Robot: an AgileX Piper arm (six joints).
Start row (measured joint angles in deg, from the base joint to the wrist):
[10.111 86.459 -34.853 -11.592 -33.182 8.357]
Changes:
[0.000 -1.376 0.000 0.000 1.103 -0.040]
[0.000 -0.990 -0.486 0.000 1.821 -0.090]
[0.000 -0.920 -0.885 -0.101 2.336 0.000]
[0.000 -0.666 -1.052 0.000 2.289 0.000]
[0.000 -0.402 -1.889 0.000 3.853 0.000]
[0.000 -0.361 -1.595 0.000 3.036 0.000]
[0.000 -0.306 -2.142 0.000 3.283 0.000]
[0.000 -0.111 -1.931 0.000 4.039 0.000]
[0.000 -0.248 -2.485 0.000 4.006 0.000]
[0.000 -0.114 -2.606 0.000 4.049 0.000]
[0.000 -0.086 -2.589 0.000 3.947 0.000]
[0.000 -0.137 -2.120 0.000 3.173 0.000]
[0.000 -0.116 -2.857 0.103 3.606 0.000]
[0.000 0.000 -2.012 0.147 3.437 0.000]
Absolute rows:
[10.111 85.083 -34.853 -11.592 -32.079 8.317]
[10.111 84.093 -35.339 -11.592 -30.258 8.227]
[10.111 83.173 -36.224 -11.693 -27.922 8.227]
[10.111 82.507 -37.276 -11.693 -25.633 8.227]
[10.111 82.105 -39.165 -11.693 -21.780 8.227]
[10.111 81.744 -40.760 -11.693 -18.744 8.227]
[10.111 81.438 -42.902 -11.693 -15.461 8.227]
[10.111 81.327 -44.833 -11.693 -11.422 8.227]
[10.111 81.079 -47.318 -11.693 -7.416 8.227]
[10.111 80.965 -49.924 -11.693 -3.367 8.227]
[10.111 80.879 -52.513 -11.693 0.580 8.227]
[10.111 80.742 -54.633 -11.693 3.753 8.227]
[10.111 80.626 -57.490 -11.590 7.359 8.227]
[10.111 80.626 -59.502 -11.443 10.796 8.227]

